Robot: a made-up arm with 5 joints. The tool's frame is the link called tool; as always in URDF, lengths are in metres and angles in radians.
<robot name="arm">
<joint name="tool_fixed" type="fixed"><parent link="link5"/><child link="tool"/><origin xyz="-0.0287 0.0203 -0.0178" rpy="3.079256 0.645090 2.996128"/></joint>
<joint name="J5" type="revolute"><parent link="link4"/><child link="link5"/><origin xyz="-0.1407 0.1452 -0.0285" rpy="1.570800 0.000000 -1.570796"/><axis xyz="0 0 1"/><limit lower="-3.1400" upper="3.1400"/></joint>
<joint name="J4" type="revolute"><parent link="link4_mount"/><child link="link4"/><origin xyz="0.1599 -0.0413 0.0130" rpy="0.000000 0.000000 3.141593"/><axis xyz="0 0 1"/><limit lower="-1.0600" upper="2.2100"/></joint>
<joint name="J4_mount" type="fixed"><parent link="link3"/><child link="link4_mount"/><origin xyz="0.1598 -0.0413 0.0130"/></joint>
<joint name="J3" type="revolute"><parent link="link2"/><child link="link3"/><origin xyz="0.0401 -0.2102 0.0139" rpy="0.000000 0.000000 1.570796"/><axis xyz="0 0 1"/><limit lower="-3.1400" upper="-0.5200"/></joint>
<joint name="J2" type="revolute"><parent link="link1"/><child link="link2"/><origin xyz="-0.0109 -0.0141 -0.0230" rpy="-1.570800 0.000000 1.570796"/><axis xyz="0 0 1"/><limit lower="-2.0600" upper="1.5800"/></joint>
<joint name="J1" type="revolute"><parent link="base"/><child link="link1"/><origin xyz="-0.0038 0.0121 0.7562" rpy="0.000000 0.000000 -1.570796"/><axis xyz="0 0 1"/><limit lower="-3.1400" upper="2.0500"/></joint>
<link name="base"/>
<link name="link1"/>
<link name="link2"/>
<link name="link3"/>
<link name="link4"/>
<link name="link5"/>
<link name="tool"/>
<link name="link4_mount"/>
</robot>
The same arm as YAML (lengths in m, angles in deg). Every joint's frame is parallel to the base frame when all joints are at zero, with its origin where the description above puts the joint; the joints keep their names.
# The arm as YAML. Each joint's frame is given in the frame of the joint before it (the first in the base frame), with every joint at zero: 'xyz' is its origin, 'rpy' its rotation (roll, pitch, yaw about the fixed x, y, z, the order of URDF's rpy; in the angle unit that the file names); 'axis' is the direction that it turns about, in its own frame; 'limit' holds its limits. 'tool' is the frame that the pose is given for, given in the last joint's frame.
units:
  length: m
  angle: deg
joints:
  - name: J1
    type: revolute
    origin:
      xyz: [-0.0038, 0.0121, 0.7562]
      rpy: [0.0, 0.0, 0.0]
    axis: "+z"
    limit:
      lower: -179.91
      upper: 117.46
  - name: J2
    type: revolute
    origin:
      xyz: [-0.0141, 0.0109, -0.023]
      rpy: [0.0, 0.0, 0.0]
    axis: "+y"
    limit:
      lower: -118.03
      upper: 90.53
  - name: J3
    type: revolute
    origin:
      xyz: [0.0401, 0.0139, 0.2102]
      rpy: [0.0, 0.0, 0.0]
    axis: "+y"
    limit:
      lower: -179.91
      upper: -29.79
  - name: J4
    type: revolute
    origin:
      xyz: [0.0826, 0.026, -0.3197]
      rpy: [0.0, 0.0, 0.0]
    axis: "+y"
    limit:
      lower: -60.73
      upper: 126.62
  - name: J5
    type: revolute
    origin:
      xyz: [0.1452, -0.0285, -0.1407]
      rpy: [0.0, 0.0, 0.0]
    axis: "-z"
    limit:
      lower: -179.91
      upper: 179.91
tool:
  origin:
    xyz: [0.0287, 0.0203, 0.0178]
    rpy: [-3.57, -36.96, 8.33]

